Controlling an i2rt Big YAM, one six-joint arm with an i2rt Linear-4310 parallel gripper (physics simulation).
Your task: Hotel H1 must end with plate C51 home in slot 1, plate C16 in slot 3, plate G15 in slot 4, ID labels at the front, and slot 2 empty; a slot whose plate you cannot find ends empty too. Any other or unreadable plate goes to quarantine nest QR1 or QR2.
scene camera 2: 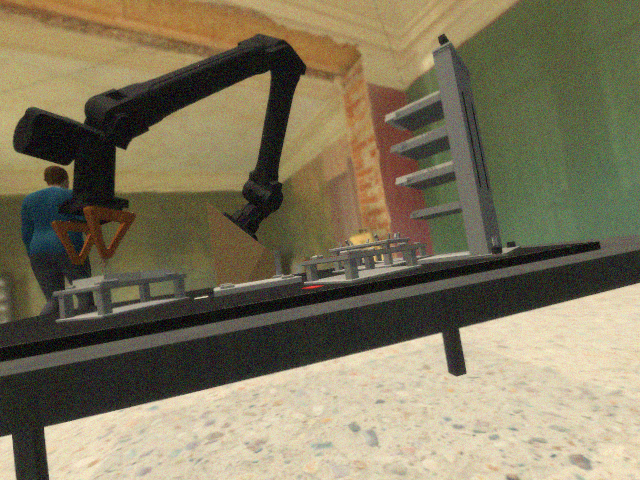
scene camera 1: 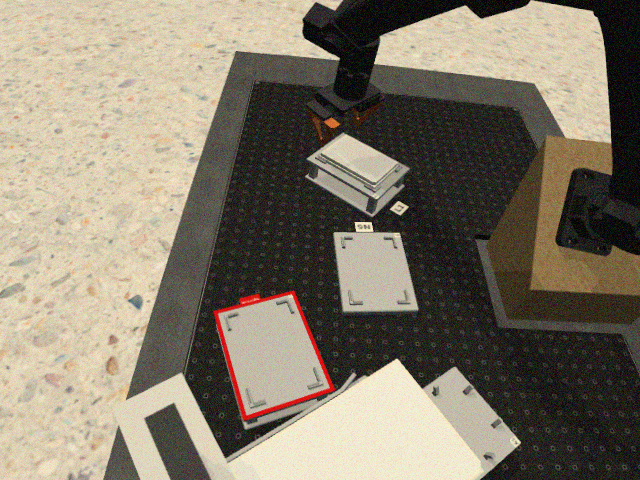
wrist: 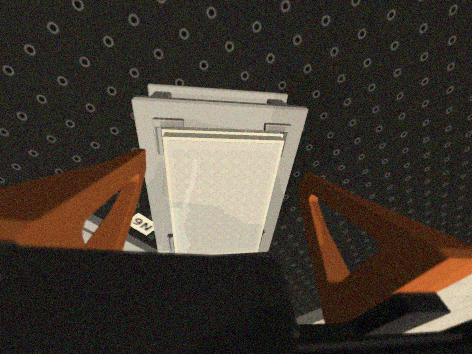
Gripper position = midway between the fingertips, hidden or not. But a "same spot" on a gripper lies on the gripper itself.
My gripper shows in scene camera 2, in scene camera 1 and in the wrist view [230, 170]. The same spot on my gripper: [scene camera 1: 316, 112] is [scene camera 2: 110, 205].
